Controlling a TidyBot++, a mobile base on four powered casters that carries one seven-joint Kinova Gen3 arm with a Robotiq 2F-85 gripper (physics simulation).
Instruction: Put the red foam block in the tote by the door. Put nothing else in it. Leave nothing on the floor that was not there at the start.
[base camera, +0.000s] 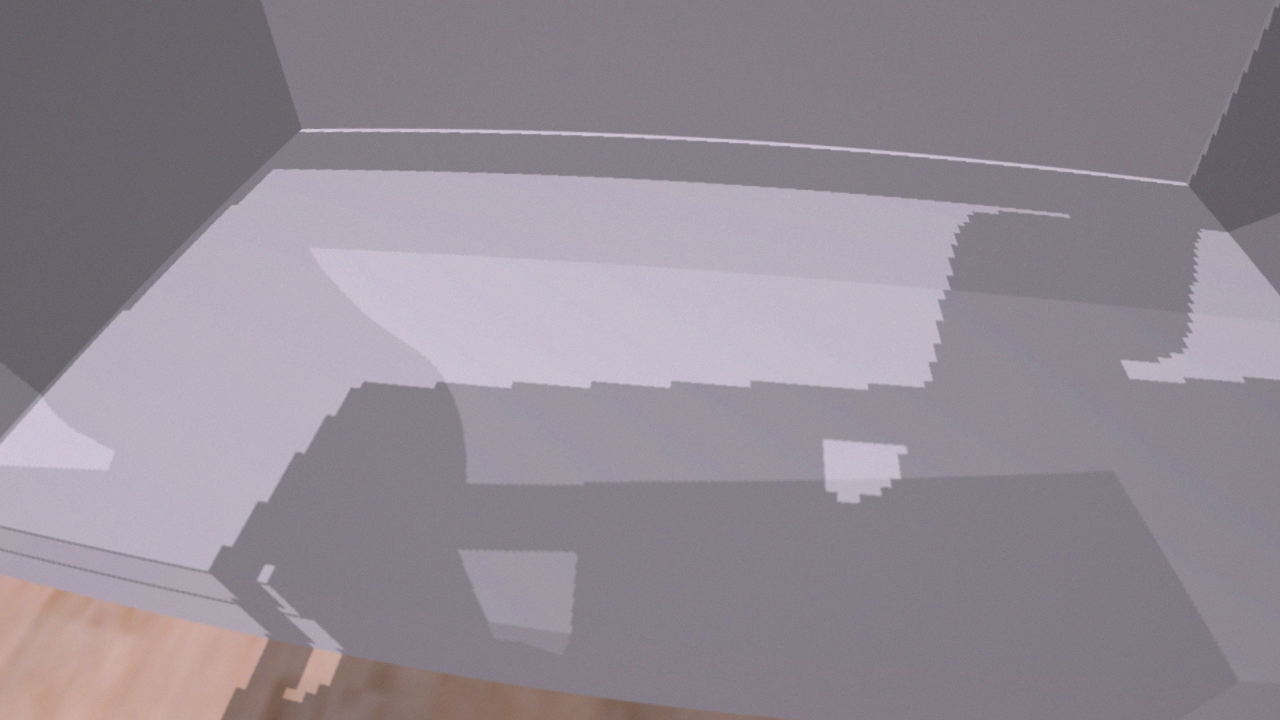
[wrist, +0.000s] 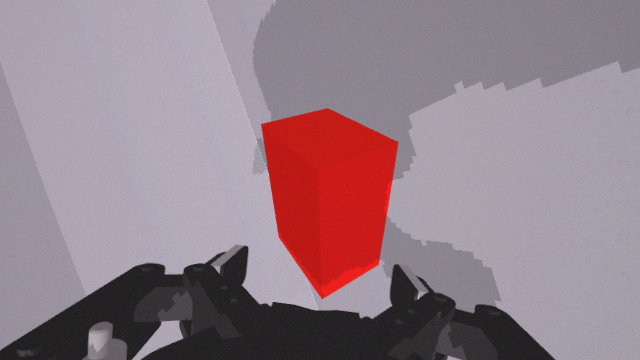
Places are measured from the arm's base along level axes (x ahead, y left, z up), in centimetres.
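Pixels of known places: gripper, fingertip midpoint: (wrist: 318, 271).
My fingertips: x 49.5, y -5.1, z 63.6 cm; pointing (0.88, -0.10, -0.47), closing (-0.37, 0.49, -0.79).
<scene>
Behind a point stands the place of what it marks.
The red foam block (wrist: 320, 200) {x 44.9, y -8.8, z 63.8 cm} is a plain upright box in the middle of the wrist view, against a pale grey surface. Its lower end shows between the fingertips in the picture, with grey showing between it and each finger. My gripper (wrist: 318, 271) {x 49.5, y -5.1, z 63.6 cm} is open, its two black fingers wide apart at the bottom of the wrist view. Neither finger appears to touch the block. How far the block is from the fingers in depth I cannot tell. The block and gripper do not show in the base camera view. I cannot identify the tote by the door in either view.
A broad pale grey surface (base camera: 671, 331) {x 42.0, y -0.4, z -32.0 cm} with patches of shadow fills much of the base camera view. A grey upright wall (base camera: 716, 71) {x 67.7, y -4.7, z -25.9 cm} stands behind it, with a darker wall (base camera: 116, 134) {x 52.0, y 38.0, z -22.0 cm} at the left. Wooden floor (base camera: 107, 662) {x 23.0, y 31.6, z -39.7 cm} shows at the lower left.
</scene>
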